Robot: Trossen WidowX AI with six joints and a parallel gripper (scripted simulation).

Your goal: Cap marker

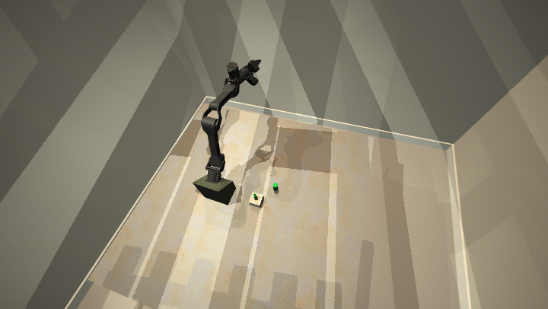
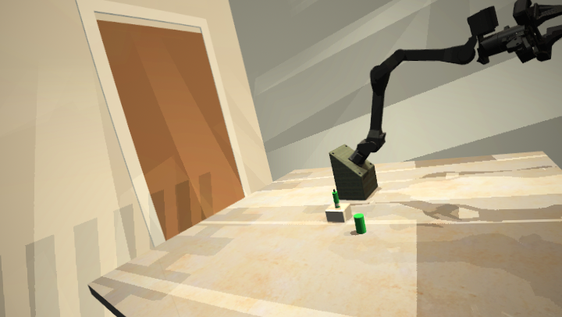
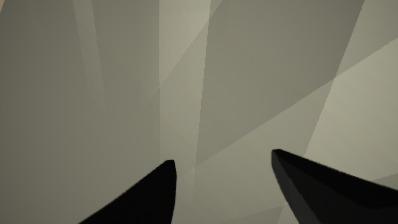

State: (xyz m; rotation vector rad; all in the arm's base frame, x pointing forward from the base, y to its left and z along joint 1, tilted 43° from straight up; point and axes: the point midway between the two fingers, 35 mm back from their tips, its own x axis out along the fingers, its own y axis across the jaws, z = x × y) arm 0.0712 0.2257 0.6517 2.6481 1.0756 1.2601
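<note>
My gripper tip is 220 mm short of the green cap, 550 mm to the left of it and 440 mm above it. Also, from my gripper tip: white holder block (130 mm ahead, 650 mm to the right, 440 mm below).
</note>
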